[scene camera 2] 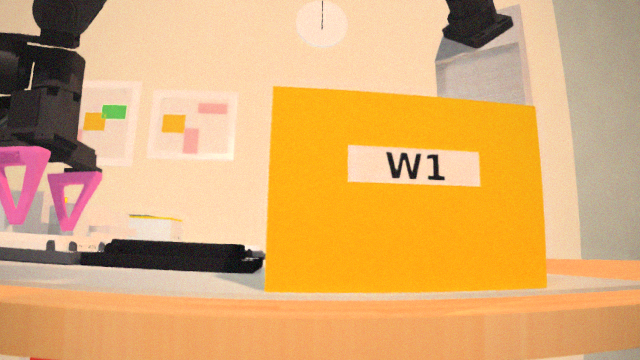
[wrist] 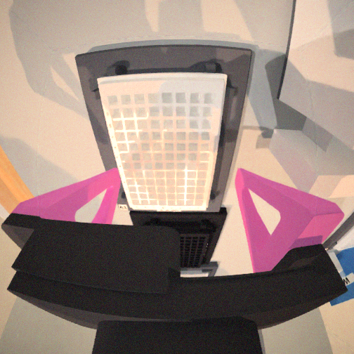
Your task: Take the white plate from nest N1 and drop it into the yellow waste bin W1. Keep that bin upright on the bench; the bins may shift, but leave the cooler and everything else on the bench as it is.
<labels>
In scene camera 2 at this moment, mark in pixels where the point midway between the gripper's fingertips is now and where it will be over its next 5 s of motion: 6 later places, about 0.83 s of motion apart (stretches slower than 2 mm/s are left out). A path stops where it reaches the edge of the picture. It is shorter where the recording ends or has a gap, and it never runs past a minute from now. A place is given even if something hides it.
The gripper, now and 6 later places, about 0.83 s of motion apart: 44,228; 42,232; 64,224; 55,213; 55,221; 51,237; 86,190
</labels>
